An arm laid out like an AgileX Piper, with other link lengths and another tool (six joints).
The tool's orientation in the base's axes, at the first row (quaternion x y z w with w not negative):
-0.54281 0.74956 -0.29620 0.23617
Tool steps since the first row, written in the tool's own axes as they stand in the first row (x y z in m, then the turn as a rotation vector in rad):
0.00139 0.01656 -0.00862 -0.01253 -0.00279 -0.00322
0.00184 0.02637 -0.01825 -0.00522 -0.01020 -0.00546
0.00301 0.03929 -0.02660 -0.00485 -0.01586 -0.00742
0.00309 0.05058 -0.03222 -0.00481 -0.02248 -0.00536
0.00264 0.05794 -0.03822 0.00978 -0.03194 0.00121
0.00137 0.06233 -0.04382 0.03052 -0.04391 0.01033
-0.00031 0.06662 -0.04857 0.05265 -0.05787 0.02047
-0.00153 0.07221 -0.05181 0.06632 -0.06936 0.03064
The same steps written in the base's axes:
-0.01740 0.00419 -0.00550 0.00345 0.01190 0.00466
-0.03065 0.00787 -0.00552 0.00475 0.00360 0.01121
-0.04535 0.01136 -0.00865 0.00712 0.00229 0.01656
-0.05678 0.01500 -0.01256 0.01297 0.00030 0.01972
-0.06565 0.01828 -0.01342 0.01941 -0.01707 0.02119
-0.07202 0.02158 -0.01246 0.02744 -0.04137 0.02240
-0.07761 0.02508 -0.01202 0.03707 -0.06766 0.02423
-0.08320 0.02817 -0.01359 0.04760 -0.08531 0.02458

